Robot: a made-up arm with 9 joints. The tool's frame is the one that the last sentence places.
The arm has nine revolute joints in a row. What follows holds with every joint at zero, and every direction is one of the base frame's.
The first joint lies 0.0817 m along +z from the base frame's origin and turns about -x.
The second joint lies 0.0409 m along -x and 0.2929 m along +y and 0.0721 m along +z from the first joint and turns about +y.
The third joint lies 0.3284 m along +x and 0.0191 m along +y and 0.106 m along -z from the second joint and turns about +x.
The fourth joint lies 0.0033 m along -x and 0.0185 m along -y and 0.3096 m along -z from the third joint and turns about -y.
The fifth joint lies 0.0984 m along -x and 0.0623 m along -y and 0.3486 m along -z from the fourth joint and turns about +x.
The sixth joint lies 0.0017 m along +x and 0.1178 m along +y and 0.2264 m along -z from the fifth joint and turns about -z.
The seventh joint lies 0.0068 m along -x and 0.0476 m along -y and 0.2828 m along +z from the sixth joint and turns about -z.
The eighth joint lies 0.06 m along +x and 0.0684 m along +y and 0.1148 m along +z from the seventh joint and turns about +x.
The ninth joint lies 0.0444 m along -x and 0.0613 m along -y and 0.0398 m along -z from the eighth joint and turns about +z.
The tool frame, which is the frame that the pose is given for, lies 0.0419 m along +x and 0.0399 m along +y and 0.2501 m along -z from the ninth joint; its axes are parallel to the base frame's.
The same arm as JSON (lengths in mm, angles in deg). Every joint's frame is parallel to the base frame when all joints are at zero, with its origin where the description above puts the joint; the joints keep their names.
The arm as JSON. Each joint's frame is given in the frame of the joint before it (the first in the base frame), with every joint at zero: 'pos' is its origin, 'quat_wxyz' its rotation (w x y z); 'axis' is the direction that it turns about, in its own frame. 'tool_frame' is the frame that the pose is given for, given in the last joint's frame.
{
  "length_unit": "mm",
  "angle_unit": "deg",
  "joints": [
    {
      "joint": "joint 1",
      "pos": [
        0.0,
        0.0,
        81.7
      ],
      "quat_wxyz": [
        1.0,
        0.0,
        0.0,
        0.0
      ],
      "axis": "-x"
    },
    {
      "joint": "joint 2",
      "pos": [
        -40.9,
        292.9,
        72.1
      ],
      "quat_wxyz": [
        1.0,
        0.0,
        0.0,
        0.0
      ],
      "axis": "+y"
    },
    {
      "joint": "joint 3",
      "pos": [
        328.4,
        19.1,
        -106.0
      ],
      "quat_wxyz": [
        1.0,
        0.0,
        0.0,
        0.0
      ],
      "axis": "+x"
    },
    {
      "joint": "joint 4",
      "pos": [
        -3.3,
        -18.5,
        -309.6
      ],
      "quat_wxyz": [
        1.0,
        0.0,
        0.0,
        0.0
      ],
      "axis": "-y"
    },
    {
      "joint": "joint 5",
      "pos": [
        -98.4,
        -62.3,
        -348.6
      ],
      "quat_wxyz": [
        1.0,
        0.0,
        0.0,
        0.0
      ],
      "axis": "+x"
    },
    {
      "joint": "joint 6",
      "pos": [
        1.7,
        117.8,
        -226.4
      ],
      "quat_wxyz": [
        1.0,
        0.0,
        0.0,
        0.0
      ],
      "axis": "-z"
    },
    {
      "joint": "joint 7",
      "pos": [
        -6.8,
        -47.6,
        282.8
      ],
      "quat_wxyz": [
        1.0,
        0.0,
        0.0,
        0.0
      ],
      "axis": "-z"
    },
    {
      "joint": "joint 8",
      "pos": [
        60.0,
        68.4,
        114.8
      ],
      "quat_wxyz": [
        1.0,
        0.0,
        0.0,
        0.0
      ],
      "axis": "+x"
    },
    {
      "joint": "joint 9",
      "pos": [
        -44.4,
        -61.3,
        -39.8
      ],
      "quat_wxyz": [
        1.0,
        0.0,
        0.0,
        0.0
      ],
      "axis": "+z"
    }
  ],
  "tool_frame": {
    "pos": [
      41.9,
      39.9,
      -250.1
    ],
    "quat_wxyz": [
      1.0,
      0.0,
      0.0,
      0.0
    ]
  }
}

